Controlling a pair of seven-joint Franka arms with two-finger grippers.
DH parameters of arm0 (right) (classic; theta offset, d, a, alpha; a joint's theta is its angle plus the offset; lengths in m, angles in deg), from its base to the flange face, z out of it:
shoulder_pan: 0 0.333 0 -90
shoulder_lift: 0 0 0 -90
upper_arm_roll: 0 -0.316 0.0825 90
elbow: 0 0 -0.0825 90
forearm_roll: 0 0.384 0 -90
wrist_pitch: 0 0 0.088 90
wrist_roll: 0 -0.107 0 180
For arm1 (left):
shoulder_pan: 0 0.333 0 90
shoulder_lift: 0 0 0 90
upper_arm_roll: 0 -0.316 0.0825 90
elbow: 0 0 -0.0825 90
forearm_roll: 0 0.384 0 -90
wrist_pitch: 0 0 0.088 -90
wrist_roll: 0 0.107 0 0
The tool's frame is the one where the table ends.
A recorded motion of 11 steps. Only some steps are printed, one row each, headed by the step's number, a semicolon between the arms.
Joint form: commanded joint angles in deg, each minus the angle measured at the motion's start. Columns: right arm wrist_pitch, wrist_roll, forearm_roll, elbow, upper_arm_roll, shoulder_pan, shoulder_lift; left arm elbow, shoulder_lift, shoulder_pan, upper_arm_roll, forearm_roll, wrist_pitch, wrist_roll.
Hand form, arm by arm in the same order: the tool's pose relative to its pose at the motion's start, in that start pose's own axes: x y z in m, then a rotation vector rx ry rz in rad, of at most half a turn. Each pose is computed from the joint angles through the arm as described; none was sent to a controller.
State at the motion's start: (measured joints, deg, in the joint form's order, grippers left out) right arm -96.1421 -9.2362 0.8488 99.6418 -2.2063 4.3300 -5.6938; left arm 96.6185 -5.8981 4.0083 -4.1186 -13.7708 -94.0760 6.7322
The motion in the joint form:
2: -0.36 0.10 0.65 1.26 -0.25 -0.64 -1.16; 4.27 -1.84 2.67 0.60 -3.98 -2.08 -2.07
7: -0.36 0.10 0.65 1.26 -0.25 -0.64 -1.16; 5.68 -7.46 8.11 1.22 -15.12 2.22 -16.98
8: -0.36 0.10 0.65 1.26 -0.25 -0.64 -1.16; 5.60 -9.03 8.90 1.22 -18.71 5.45 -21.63
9: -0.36 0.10 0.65 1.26 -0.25 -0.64 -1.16; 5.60 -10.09 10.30 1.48 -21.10 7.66 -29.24
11: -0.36 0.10 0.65 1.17 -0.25 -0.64 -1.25; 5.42 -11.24 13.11 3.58 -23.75 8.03 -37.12
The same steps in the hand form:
2: -0.0055 0.0031 -0.0009 0.0103 0.0030 0.0064; 0.0047 -0.0267 0.0435 -0.0776 -0.0497 -0.1054
7: -0.0055 0.0031 -0.0009 0.0103 0.0030 0.0064; 0.0103 -0.0692 0.0986 -0.2832 -0.2224 -0.4994
8: -0.0055 0.0031 -0.0009 0.0103 0.0030 0.0064; 0.0093 -0.0714 0.1122 -0.3431 -0.3094 -0.5986
9: -0.0055 0.0031 -0.0009 0.0103 0.0030 0.0064; 0.0075 -0.0788 0.1197 -0.3733 -0.3849 -0.7481
11: -0.0058 0.0031 -0.0025 0.0107 0.0061 0.0063; 0.0105 -0.0849 0.1251 -0.4099 -0.4384 -0.8979

